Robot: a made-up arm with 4 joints. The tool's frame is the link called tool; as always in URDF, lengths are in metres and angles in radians. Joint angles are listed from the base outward.
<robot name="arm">
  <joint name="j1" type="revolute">
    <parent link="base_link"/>
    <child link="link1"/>
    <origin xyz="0 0 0.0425"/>
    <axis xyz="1 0 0"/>
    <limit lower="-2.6" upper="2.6"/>
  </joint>
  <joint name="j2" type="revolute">
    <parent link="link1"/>
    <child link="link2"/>
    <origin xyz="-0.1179 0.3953 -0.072"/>
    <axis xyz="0 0 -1"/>
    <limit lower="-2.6" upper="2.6"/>
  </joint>
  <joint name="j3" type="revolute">
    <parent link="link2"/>
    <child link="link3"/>
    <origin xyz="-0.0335 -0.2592 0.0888"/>
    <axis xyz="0 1 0"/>
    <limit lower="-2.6" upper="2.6"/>
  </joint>
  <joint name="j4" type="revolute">
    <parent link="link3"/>
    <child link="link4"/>
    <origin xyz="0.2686 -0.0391 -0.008"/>
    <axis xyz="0 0 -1"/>
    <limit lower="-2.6" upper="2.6"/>
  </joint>
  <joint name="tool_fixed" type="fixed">
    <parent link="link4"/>
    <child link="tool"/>
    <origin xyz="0.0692 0 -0.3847"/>
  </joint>
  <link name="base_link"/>
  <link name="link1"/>
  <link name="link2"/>
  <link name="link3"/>
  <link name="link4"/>
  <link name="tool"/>
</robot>
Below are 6 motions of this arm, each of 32 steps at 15 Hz.
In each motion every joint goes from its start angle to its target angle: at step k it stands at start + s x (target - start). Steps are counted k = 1, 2, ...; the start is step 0. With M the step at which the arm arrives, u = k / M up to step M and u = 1 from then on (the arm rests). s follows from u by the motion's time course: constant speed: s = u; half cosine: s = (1 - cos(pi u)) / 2; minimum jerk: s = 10 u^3 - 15 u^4 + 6 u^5.
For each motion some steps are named. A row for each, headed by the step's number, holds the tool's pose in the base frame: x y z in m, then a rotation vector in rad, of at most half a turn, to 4 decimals.
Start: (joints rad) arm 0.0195 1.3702 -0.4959 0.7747
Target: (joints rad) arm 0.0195 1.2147 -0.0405 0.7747
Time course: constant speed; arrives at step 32
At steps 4, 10, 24, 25, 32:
4: -0.3643 -0.0875 -0.1627 -0.1399 -0.4900 -2.0895
10: -0.3550 -0.0740 -0.2005 -0.1036 -0.3908 -2.0742
24: -0.3409 -0.0307 -0.2805 -0.0314 -0.1593 -2.0251
25: -0.3403 -0.0270 -0.2857 -0.0269 -0.1428 -2.0209
32: -0.3382 0.0001 -0.3203 0.0021 -0.0275 -1.9894

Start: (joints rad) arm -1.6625 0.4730 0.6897 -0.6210
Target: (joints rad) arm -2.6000 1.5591 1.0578 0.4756
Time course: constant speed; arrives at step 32
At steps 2, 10, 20, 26, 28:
2: -0.2892 -0.5177 -0.0739 -1.2951 0.4339 -0.4863
10: -0.3785 -0.5598 -0.0160 -1.4059 -0.0321 -0.9336
20: -0.4519 -0.6331 0.0370 -1.3499 -0.7123 -1.3487
26: -0.4652 -0.6923 0.0744 -1.1928 -1.1313 -1.5010
28: -0.4635 -0.7138 0.0900 -1.1192 -1.2656 -1.5337

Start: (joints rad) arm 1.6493 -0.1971 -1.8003 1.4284
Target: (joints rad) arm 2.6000 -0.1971 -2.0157 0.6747
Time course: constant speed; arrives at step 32
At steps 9, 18, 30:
9: 0.2073 -0.4157 -0.0118 -2.1142 0.3263 1.9408
18: 0.1778 -0.4110 -0.1360 -1.9367 0.3177 2.0012
30: 0.1350 -0.3453 -0.2932 -1.6976 0.2507 2.1281

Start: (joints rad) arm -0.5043 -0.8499 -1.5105 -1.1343
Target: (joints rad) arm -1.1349 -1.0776 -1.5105 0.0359
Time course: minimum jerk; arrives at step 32
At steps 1, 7, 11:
1: 0.3075 0.5979 0.0442 -0.4981 -1.3009 1.9567
7: 0.3077 0.6048 0.0182 -0.4425 -1.2605 1.9312
11: 0.3087 0.6143 -0.0381 -0.3385 -1.1692 1.8686

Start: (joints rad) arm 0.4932 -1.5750 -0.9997 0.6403
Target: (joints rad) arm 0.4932 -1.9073 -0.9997 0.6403
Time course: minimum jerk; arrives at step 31
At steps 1, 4, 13, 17, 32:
1: 0.2197 0.7287 0.5218 1.3764 -0.6896 0.7509
4: 0.2170 0.7304 0.5227 1.3778 -0.6885 0.7569
13: 0.1623 0.7605 0.5389 1.4036 -0.6658 0.8731
17: 0.1210 0.7787 0.5487 1.4204 -0.6483 0.9566
32: 0.0468 0.8029 0.5617 1.4460 -0.6159 1.1004

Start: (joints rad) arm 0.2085 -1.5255 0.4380 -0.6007
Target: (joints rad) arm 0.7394 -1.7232 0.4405 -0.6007
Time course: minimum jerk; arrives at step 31
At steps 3, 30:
3: 0.1452 0.5686 -0.3227 -0.1127 0.2504 2.1191
30: 0.1241 0.7111 0.0450 0.0801 -0.3813 2.2772

